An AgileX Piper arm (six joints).
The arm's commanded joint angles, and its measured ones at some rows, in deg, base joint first. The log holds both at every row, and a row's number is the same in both.
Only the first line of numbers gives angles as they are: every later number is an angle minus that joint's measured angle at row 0.
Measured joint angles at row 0: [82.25 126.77 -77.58 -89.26 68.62 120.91]
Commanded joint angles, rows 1 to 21: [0.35 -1.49 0.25 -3.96 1.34 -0.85]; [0.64 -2.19 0.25 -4.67 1.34 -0.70]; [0.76 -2.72 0.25 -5.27 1.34 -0.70]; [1.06 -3.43 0.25 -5.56 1.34 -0.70]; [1.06 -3.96 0.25 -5.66 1.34 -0.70]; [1.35 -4.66 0.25 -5.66 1.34 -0.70]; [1.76 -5.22 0.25 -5.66 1.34 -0.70]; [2.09 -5.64 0.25 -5.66 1.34 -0.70]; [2.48 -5.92 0.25 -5.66 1.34 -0.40]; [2.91 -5.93 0.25 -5.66 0.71 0.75]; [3.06 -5.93 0.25 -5.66 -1.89 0.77]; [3.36 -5.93 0.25 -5.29 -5.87 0.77]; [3.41 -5.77 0.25 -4.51 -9.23 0.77]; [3.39 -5.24 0.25 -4.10 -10.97 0.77]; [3.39 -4.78 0.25 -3.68 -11.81 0.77]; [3.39 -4.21 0.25 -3.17 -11.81 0.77]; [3.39 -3.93 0.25 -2.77 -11.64 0.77]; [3.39 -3.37 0.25 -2.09 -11.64 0.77]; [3.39 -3.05 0.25 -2.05 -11.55 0.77]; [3.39 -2.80 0.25 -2.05 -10.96 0.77]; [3.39 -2.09 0.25 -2.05 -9.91 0.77]
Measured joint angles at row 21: [3.27 -3.41 0.11 -2.34 -11.68 0.60]
